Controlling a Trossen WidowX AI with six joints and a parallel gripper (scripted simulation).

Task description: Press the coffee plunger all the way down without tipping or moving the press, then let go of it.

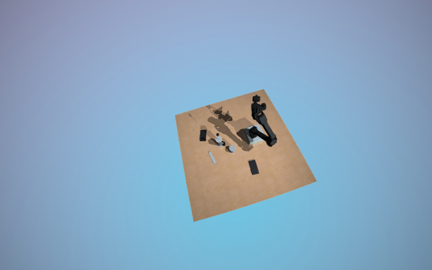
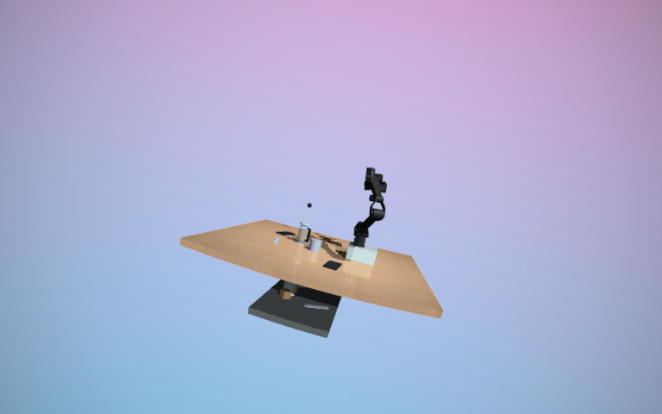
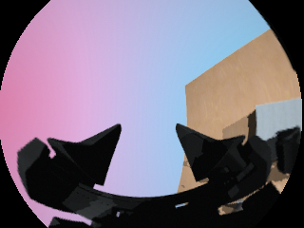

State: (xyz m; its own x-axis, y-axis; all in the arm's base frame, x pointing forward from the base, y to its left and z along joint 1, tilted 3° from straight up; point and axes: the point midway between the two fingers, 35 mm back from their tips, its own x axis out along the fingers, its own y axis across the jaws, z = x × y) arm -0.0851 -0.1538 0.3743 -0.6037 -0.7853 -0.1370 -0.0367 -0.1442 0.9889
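Right now my gripper tip is 440 mm short of the coffee press, 330 mm above it and 80 mm to the right of it.
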